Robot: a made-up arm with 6 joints.
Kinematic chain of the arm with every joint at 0, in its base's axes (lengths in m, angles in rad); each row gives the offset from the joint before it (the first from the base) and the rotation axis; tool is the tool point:
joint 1: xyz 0 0 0.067 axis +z
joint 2: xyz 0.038 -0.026 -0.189 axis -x
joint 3: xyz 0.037 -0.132 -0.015 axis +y
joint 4: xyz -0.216 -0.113 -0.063 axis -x
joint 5: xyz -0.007 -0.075 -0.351 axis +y
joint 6: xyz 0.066 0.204 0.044 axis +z
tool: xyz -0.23 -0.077 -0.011
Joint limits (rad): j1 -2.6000..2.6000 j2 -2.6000..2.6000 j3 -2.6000..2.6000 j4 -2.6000..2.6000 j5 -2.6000..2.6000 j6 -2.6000..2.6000
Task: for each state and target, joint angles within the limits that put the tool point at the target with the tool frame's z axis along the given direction. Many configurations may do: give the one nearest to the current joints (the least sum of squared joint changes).
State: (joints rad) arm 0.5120 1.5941 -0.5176 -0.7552 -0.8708 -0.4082
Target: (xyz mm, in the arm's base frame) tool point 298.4 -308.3 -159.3 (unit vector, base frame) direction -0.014 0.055 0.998
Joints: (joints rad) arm 0.9055 1.6682 -1.3506 -1.6161 -0.0435 -0.1858
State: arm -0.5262 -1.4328 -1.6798 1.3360 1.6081 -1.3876
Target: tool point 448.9 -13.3 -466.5 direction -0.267 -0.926 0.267
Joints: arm -0.4034 -1.3402 -1.4276 1.0278 1.5226 -0.8120
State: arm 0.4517 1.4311 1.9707 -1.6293 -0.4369 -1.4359
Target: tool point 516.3 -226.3 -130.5 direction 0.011 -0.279 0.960
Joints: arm -0.1633 0.6270 2.2713 -1.9953 -0.5328 -1.5206
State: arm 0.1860 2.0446 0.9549 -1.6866 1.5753 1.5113
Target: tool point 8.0 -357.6 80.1 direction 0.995 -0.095 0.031
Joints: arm 0.7658 2.3960 0.2824 -1.0131 2.2545 1.1389
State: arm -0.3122 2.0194 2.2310 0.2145 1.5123 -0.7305
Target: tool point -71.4 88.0 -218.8 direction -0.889 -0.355 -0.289
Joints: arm -0.1061 1.7953 1.9272 -0.5216 2.4424 -0.6564
